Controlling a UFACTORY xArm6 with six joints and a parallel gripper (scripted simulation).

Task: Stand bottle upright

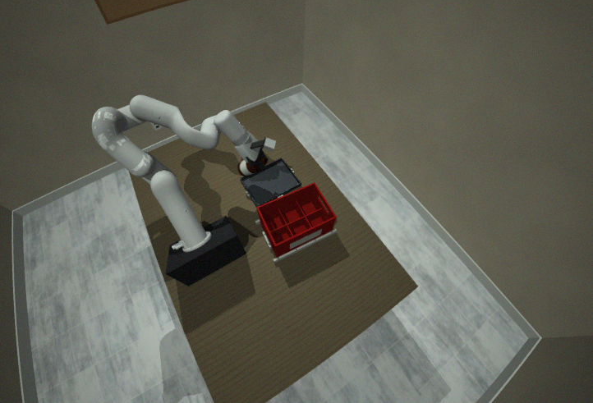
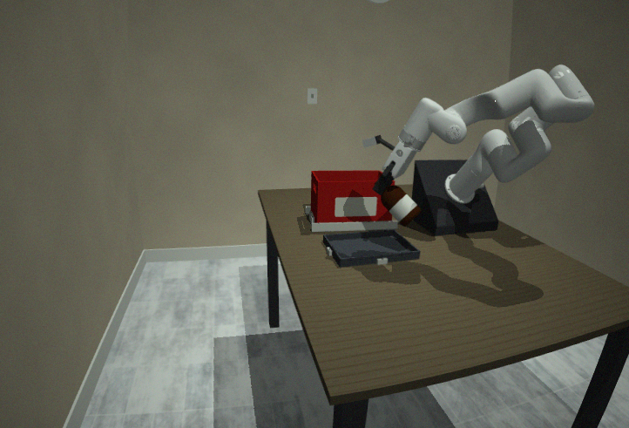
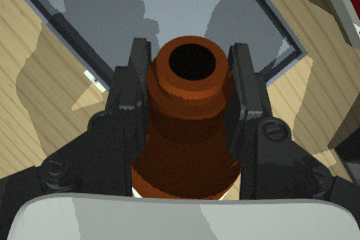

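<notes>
Right now my hand is 40 mm above the brown bottle, 30 mm to the right of it and 30 mm past it. Also, from my hand: dark grey tray: 190 mm below, 30 mm ahead; red crate: 280 mm to the right, 120 mm below, 20 mm behind.
</notes>
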